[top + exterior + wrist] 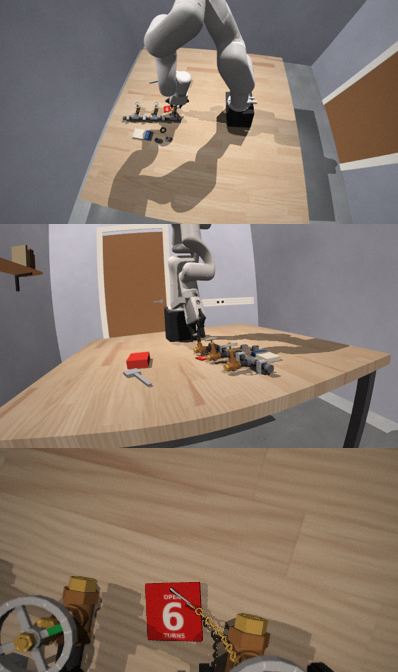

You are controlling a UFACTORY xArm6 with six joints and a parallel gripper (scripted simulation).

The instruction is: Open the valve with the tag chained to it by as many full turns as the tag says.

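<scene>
My gripper is now 8 cm short of the red tag, 1 cm to the left of it and 8 cm above it. The rest, counted from my hand: grey hammer-like tool (21 cm ahead, 24 cm to the right, 8 cm below); grey box (19 cm ahead, 21 cm to the left, 7 cm below); red box (5 cm ahead, 25 cm to the right, 7 cm below).
</scene>
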